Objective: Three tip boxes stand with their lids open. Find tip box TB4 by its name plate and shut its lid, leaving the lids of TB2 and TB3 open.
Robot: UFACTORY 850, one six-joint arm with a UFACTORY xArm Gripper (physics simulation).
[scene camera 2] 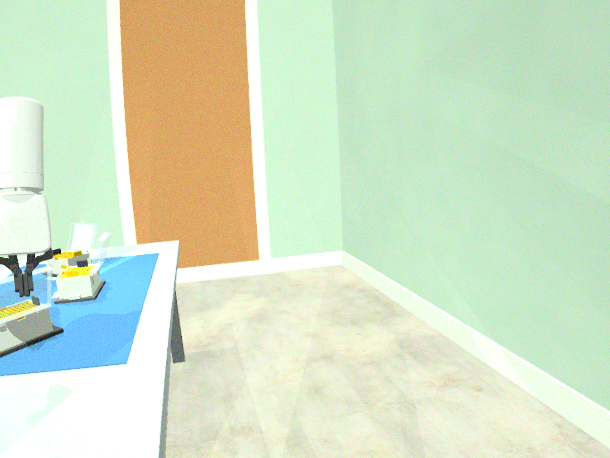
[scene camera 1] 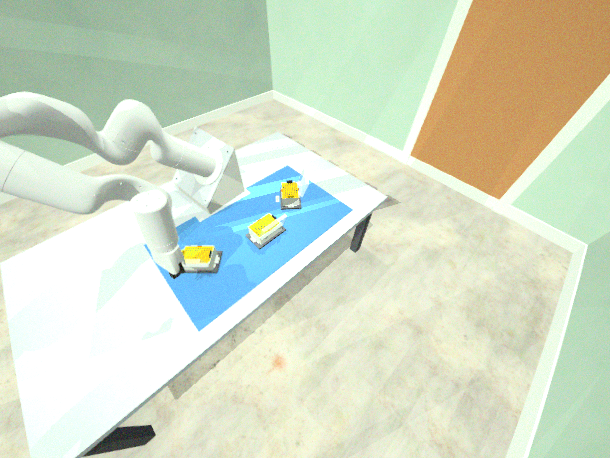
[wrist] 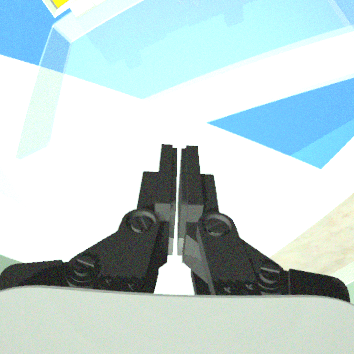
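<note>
Three white tip boxes with yellow tip racks stand in a row; their name plates are not legible. The nearest box (scene camera 1: 198, 257) (scene camera 2: 27, 327) is at the mat's left end in scene view 1. A corner of its yellow rack shows in the wrist view, with its clear lid (wrist: 165, 60) open, standing out from the box. The middle box (scene camera 1: 266, 231) (scene camera 2: 79, 286) and the far box (scene camera 1: 290, 194) have open lids; the far lid (scene camera 1: 305, 182) (scene camera 2: 83, 236) stands up. My gripper (scene camera 1: 176, 274) (scene camera 2: 23, 294) (wrist: 177, 170) is shut and empty, beside the nearest box on its lid side.
The boxes stand on a blue mat (scene camera 1: 240, 280) (scene camera 2: 95, 345) on a white table (scene camera 1: 75, 320) (scene camera 2: 90, 410). A large pale angled panel (scene camera 1: 227, 187) stands behind the mat, beside the arm. The table's front edge runs along the mat's near side.
</note>
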